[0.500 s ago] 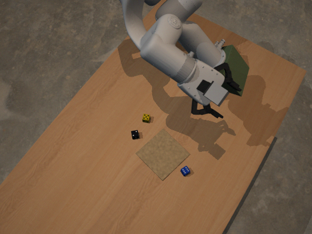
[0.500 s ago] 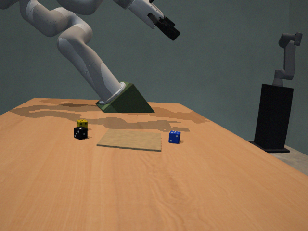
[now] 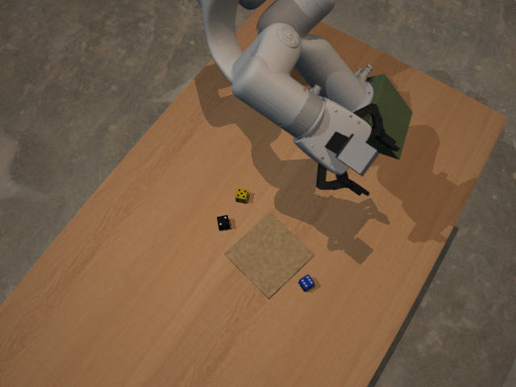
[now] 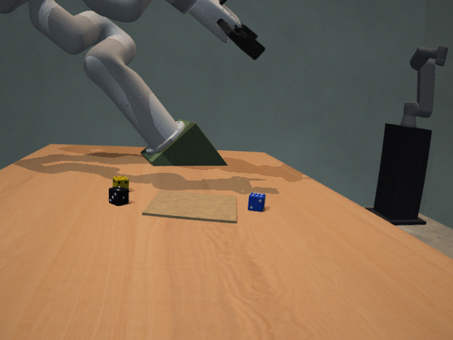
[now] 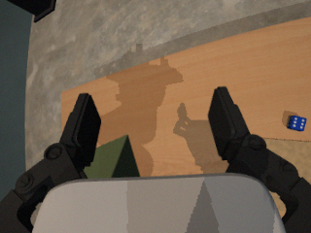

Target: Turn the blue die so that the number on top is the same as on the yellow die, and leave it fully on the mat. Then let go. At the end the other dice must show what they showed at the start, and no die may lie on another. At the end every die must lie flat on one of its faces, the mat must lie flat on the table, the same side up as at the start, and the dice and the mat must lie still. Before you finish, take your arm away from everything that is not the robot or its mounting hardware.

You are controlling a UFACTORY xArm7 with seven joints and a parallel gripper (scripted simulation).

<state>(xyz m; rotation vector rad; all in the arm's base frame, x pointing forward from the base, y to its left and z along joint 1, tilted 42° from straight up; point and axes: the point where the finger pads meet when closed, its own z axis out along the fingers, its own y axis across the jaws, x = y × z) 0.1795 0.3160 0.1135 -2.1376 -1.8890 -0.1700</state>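
Now: hand 28 cm above the yellow die, 24 cm to the left of it and 9 cm short of it. The rest, counted from my hand: black die: 28 cm below, 23 cm to the right, 17 cm ahead; tan mat: 29 cm below, 16 cm ahead, 11 cm to the right; blue die: 28 cm below, 16 cm ahead.
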